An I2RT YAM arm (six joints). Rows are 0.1 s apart.
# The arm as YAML. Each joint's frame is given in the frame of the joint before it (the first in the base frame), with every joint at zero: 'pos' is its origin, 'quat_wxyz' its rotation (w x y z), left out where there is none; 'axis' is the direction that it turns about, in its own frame. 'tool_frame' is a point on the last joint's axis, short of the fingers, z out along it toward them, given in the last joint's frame.
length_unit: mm
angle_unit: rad
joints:
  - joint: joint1
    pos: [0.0, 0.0, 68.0]
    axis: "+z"
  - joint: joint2
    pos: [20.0, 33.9, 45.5]
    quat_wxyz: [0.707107, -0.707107, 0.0, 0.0]
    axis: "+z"
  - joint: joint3
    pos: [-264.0, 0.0, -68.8]
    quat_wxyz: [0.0, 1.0, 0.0, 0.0]
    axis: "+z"
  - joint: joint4
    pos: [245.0, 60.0, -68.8]
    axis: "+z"
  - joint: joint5
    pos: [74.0, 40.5, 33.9]
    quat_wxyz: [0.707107, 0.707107, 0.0, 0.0]
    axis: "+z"
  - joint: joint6
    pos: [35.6, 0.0, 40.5]
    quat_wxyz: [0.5, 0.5, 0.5, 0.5]
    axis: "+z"
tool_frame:
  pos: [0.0, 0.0, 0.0]
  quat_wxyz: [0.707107, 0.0, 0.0, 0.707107]
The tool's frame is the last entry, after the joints.
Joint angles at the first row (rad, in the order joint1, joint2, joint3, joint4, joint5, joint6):
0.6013, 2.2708, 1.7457, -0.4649, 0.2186, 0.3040
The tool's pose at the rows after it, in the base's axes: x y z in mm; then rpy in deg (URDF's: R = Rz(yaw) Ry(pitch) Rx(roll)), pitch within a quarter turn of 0, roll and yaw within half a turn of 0:
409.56 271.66 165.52 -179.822 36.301 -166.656
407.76 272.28 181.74 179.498 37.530 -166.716
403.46 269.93 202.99 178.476 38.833 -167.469
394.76 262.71 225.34 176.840 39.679 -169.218
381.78 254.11 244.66 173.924 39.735 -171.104
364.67 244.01 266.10 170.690 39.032 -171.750
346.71 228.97 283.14 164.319 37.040 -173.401
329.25 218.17 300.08 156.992 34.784 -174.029
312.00 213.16 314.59 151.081 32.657 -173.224
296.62 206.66 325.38 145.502 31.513 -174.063
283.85 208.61 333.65 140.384 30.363 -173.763
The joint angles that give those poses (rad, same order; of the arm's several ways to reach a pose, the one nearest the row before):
0.6013, 2.2503, 1.7554, -0.4760, 0.2178, 0.3018
0.6043, 2.2227, 1.7696, -0.4939, 0.2151, 0.2998
0.6052, 2.1782, 1.7763, -0.5200, 0.2132, 0.3051
0.6027, 2.1127, 1.7579, -0.5484, 0.2078, 0.3223
0.6011, 2.0364, 1.7168, -0.5706, 0.1796, 0.3438
0.6001, 1.9483, 1.6751, -0.6103, 0.1289, 0.3523
0.5855, 1.8516, 1.6123, -0.6375, 0.0219, 0.3702
0.5753, 1.7688, 1.5720, -0.6674, -0.1102, 0.3844
0.5783, 1.7050, 1.5508, -0.7031, -0.2255, 0.3936
0.5783, 1.6387, 1.5103, -0.7020, -0.3119, 0.4218
0.5952, 1.5998, 1.4914, -0.6941, -0.3916, 0.4515

